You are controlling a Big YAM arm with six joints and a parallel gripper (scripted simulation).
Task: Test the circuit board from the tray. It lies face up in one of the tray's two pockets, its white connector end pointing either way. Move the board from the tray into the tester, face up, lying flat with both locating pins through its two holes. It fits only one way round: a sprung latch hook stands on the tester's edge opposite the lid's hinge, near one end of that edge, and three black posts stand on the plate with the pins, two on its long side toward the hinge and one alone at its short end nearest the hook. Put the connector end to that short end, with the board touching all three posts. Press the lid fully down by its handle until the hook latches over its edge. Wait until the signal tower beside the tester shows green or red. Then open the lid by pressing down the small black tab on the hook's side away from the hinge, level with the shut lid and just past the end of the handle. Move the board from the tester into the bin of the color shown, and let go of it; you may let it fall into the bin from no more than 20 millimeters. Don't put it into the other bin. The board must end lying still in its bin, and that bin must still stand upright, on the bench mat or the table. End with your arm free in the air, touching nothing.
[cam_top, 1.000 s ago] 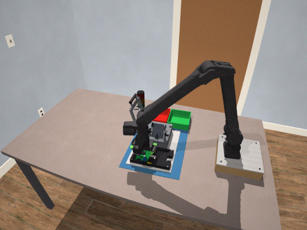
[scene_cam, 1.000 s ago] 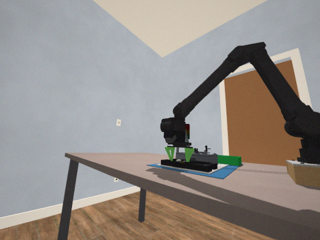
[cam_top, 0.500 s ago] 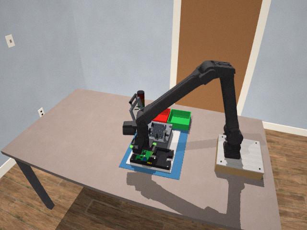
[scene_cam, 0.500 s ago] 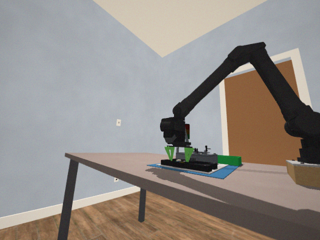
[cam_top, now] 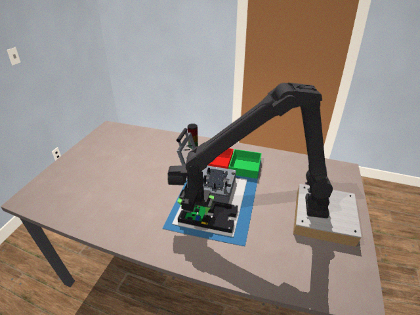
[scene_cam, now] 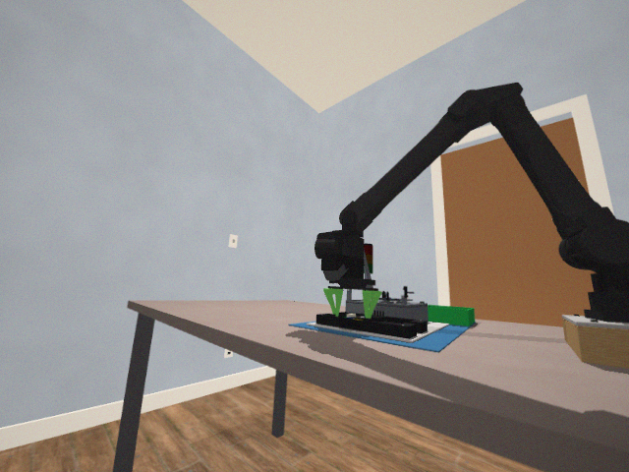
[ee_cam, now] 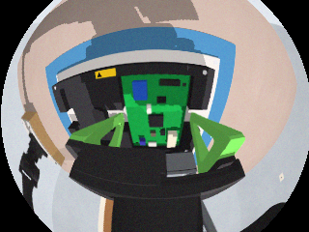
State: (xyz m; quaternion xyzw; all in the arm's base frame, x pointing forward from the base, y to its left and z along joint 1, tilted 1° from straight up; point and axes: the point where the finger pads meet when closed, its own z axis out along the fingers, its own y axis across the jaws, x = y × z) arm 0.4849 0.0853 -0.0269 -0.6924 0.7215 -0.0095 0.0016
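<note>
The green circuit board is right at my hand. Also, from my hand: red bin (37 cm to the right, 1 cm below, 1 cm behind); then tester plate (16 cm to the right, 5 cm above, 4 cm behind); then tester lid (17 cm to the right, 16 cm above, 8 cm ahead).
</note>
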